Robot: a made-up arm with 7 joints.
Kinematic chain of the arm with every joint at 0, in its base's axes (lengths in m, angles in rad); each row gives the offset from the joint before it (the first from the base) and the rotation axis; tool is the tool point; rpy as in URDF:
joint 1: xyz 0 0 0 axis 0.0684 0.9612 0.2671
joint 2: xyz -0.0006 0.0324 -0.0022 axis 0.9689 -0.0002 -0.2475
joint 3: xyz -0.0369 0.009 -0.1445 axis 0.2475 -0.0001 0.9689
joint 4: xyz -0.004 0 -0.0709 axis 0.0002 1 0
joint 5: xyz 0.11 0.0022 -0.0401 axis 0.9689 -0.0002 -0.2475
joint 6: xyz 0.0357 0 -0.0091 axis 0.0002 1 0
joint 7: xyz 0.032 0 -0.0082 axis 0.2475 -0.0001 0.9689
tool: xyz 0 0 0 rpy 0 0.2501 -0.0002
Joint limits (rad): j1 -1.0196..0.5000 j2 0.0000..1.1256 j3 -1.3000..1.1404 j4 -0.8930..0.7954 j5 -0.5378..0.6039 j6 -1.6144..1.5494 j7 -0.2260..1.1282
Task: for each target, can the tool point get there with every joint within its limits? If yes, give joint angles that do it. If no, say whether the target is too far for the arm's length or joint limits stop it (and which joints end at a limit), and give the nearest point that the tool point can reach.
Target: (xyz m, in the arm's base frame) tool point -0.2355 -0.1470 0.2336
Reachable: no: joint limits stop it (at a limit: joint 1, joint 2, joint 3, joint 4, joint 5) | nearest point -0.0433 -0.0611 -0.0771 | short by 0.375 m
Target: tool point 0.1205 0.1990 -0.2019
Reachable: yes | joints 0.0314 0.5260 0.2969 -0.2546 -0.0325 1.2953 0.2258
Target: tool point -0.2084 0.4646 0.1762
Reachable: no: too far | nearest point -0.0723 0.4005 -0.0342 | short by 0.259 m
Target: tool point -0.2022 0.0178 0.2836
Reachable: no: joint limits stop it (at a limit: joint 1, joint 2, joint 3, joint 4, joint 5) | nearest point 0.0208 0.1522 0.1052 | short by 0.316 m
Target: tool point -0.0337 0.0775 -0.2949
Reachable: yes | joints 0.1851 0.7753 -1.0874 0.0206 -0.2092 -0.1672 0.0366
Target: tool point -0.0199 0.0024 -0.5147
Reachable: no: too far | nearest point -0.0144 0.0118 -0.3883 | short by 0.127 m
